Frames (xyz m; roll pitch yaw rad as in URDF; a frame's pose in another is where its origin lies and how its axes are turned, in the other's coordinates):
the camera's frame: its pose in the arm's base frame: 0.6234 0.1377 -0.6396 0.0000 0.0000 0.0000
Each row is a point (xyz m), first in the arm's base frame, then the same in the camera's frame.
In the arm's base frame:
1: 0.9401 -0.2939 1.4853
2: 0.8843 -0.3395 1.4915
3: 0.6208 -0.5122 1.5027
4: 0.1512 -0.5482 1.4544
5: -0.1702 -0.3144 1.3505
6: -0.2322 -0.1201 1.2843
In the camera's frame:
1: 0.3167 -0.4316 2.1249
2: 0.2609 -0.4772 2.1311
3: -0.0026 -0.6499 2.1423
4: -0.4722 -0.6859 2.0940
5: -0.7936 -0.4521 1.9901
6: -0.8556 -0.2578 1.9239

